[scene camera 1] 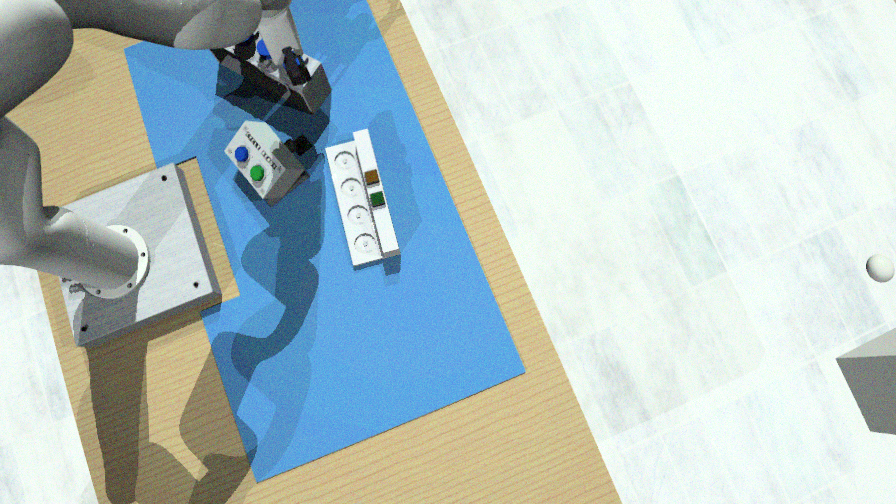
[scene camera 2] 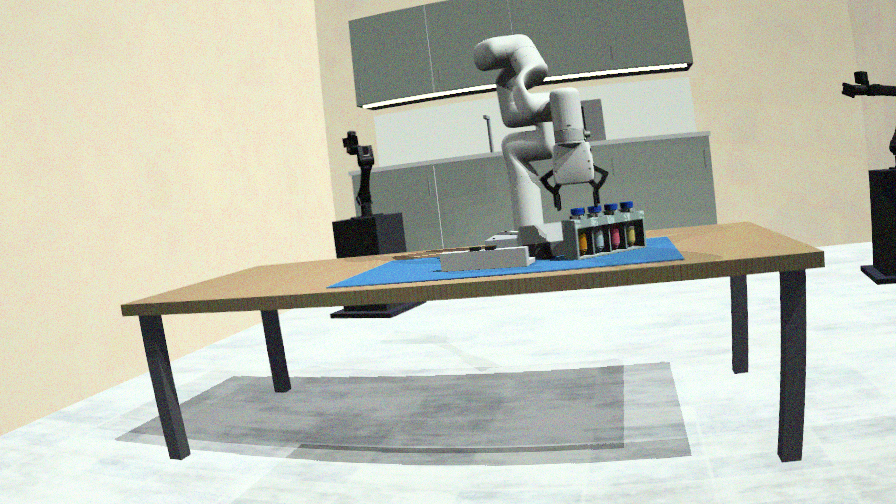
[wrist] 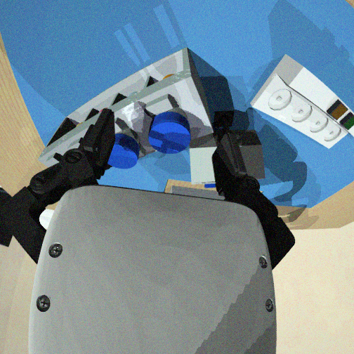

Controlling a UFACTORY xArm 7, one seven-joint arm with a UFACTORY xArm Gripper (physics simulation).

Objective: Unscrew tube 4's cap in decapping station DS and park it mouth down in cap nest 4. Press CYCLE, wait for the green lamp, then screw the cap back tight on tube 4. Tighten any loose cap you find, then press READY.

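The decapping station [scene camera 1: 320,90] [scene camera 2: 570,241] [wrist: 204,102] holds a row of tubes with blue caps. Its near-end cap [scene camera 2: 577,211] [wrist: 170,132] and the adjacent cap [scene camera 2: 594,208] [wrist: 123,151] sit on their tubes; the left finger partly covers the row in the wrist view. My gripper [scene camera 1: 270,57] [scene camera 2: 577,204] [wrist: 168,134] is open and empty, low over the near-end part of the row. The white cap nest block [scene camera 1: 361,228] [scene camera 2: 482,258] [wrist: 310,85] shows empty round nests. Its brown lamp [scene camera 1: 371,176] [wrist: 337,109] and green lamp [scene camera 1: 376,198] [wrist: 348,121] look dark. Tube numbers are not readable.
A button box [scene camera 1: 286,181] [wrist: 202,165] with a blue button [scene camera 1: 241,153] [wrist: 210,185] and a green button [scene camera 1: 257,172] stands between the station and the arm's base plate [scene camera 1: 169,238]. These stand on a wooden table [scene camera 1: 438,451] [scene camera 2: 219,288] with a blue mat [scene camera 1: 388,351].
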